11 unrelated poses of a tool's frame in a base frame.
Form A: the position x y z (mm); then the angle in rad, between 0 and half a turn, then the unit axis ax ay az.
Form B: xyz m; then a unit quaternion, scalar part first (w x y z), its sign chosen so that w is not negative. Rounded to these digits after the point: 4 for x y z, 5 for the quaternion.
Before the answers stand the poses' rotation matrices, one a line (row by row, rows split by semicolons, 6 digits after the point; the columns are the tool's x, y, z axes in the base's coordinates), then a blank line. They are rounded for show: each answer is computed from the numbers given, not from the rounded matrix.
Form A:
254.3 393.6 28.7 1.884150 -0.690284 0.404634 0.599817
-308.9 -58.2 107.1 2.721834 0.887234 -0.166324 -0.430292
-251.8 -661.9 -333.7 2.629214 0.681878 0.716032 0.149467
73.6 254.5 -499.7 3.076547 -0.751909 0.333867 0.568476
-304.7 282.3 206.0 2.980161 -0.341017 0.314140 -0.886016
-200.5 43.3 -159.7 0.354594 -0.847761 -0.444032 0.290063
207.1 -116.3 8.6 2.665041 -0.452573 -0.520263 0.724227
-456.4 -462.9 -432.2 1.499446 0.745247 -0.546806 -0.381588
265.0 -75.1 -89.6 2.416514 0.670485 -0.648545 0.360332
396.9 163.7 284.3 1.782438 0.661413 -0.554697 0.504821
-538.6 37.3 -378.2 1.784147 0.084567 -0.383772 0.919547
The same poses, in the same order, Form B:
0.315120 -0.936019 -0.156743; 0.205198 -0.094053 0.974191; -0.926603 -0.339150 0.162432
0.592845 -0.106965 -0.798181; -0.457687 -0.860261 -0.224661; -0.662614 0.498506 -0.558958
-0.001375 0.840516 0.541784; 0.987069 0.087982 -0.133989; -0.160288 0.534594 -0.829769
0.131654 -0.538496 -0.832280; -0.464594 -0.775186 0.428064; -0.875682 0.330316 -0.352238
-0.755925 -0.070451 0.650856; -0.355272 -0.790914 -0.498235; 0.549872 -0.607859 0.572842
0.982500 -0.077294 -0.169471; 0.124132 0.950054 0.286338; 0.138874 -0.302364 0.943022
-0.501759 0.112464 -0.857666; 0.776895 -0.377393 -0.503992; -0.380358 -0.919199 0.101988
0.587089 0.002162 -0.809519; -0.759072 0.348971 -0.549571; 0.281311 0.937131 0.206519
0.037568 -0.999264 -0.007691; -0.521324 -0.013032 -0.853259; 0.852531 0.036065 -0.521430
0.319298 -0.937510 -0.138285; 0.049604 0.162258 -0.985501; 0.946355 0.307809 0.098313
-0.203070 -0.938025 -0.280842; 0.859372 -0.033270 -0.510267; 0.469300 -0.344968 0.812868

0.2543 0.3936 0.0287 0.58811 -0.55829 0.32726 0.48512
-0.3089 -0.0582 0.1071 0.20834 0.86777 -0.16267 -0.42085
-0.2518 -0.6619 -0.3337 0.25340 0.65962 0.69266 0.14459
0.0736 0.2545 -0.4997 0.03252 -0.75151 0.33369 0.56818
-0.3047 0.2823 0.2060 0.08063 -0.33991 0.31312 -0.88313
-0.2005 0.0433 -0.1597 0.98432 -0.14952 -0.07831 0.05116
0.2071 -0.1163 0.0086 0.23603 -0.43979 -0.50556 0.70376
-0.4564 -0.4629 -0.4322 0.73188 0.50784 -0.37261 -0.26003
0.2650 -0.0751 -0.0896 0.35465 0.62690 -0.60639 0.33691
0.3969 0.1637 0.2843 0.62846 0.51447 -0.43146 0.39267
-0.5386 0.0373 -0.3782 0.62780 0.06582 -0.29872 0.71575

